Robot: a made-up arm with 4 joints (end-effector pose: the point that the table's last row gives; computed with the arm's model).
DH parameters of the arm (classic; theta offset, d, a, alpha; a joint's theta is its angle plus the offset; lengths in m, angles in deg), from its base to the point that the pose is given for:
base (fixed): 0 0 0 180
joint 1: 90 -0.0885 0.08 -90
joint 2: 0 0.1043 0.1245 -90
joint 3: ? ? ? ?
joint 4: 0 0.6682 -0.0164 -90
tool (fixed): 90 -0.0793 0 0
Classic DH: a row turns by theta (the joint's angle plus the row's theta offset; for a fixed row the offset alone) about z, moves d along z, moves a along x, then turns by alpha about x.
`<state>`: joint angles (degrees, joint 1 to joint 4).
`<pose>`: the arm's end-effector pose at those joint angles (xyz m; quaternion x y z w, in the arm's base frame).
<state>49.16 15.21 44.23 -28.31</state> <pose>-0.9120 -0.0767 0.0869 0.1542 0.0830 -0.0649 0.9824</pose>
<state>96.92 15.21 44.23 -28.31</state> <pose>-0.6699 0.6236 0.0869 0.1745 0.0135 -0.4570 0.8720</pose>
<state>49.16 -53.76 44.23 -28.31</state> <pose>-0.5907 0.2010 -0.5282 0.5186 -0.3284 0.0433 0.7882</pose>
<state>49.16 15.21 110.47 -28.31</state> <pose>-0.5028 -0.6851 0.1109 0.1858 0.2499 0.4582 0.8325</pose>
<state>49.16 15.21 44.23 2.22</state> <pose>-0.9181 -0.1177 0.0770 -0.1099 0.0971 -0.0408 0.9883</pose>
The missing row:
joint 3: 0 -0.1127 0.1162 90
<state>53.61 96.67 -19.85 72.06</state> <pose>-0.6520 0.5085 0.1789 -0.8915 0.4093 -0.1939 0.0104</pose>
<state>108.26 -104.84 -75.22 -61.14</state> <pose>0.0228 0.3213 0.6181 -0.6448 0.5041 0.4102 0.4024</pose>
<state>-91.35 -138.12 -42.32 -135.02</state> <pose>0.2679 -0.6405 0.3038 -0.4410 -0.4655 0.7366 0.2151</pose>
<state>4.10 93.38 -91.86 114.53</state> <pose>-0.2917 -0.1866 -0.4546 0.6699 -0.1559 0.6998 0.1929</pose>
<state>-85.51 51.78 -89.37 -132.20</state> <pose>-0.2322 -0.1624 -0.3673 0.8141 -0.2044 0.3865 0.3821</pose>
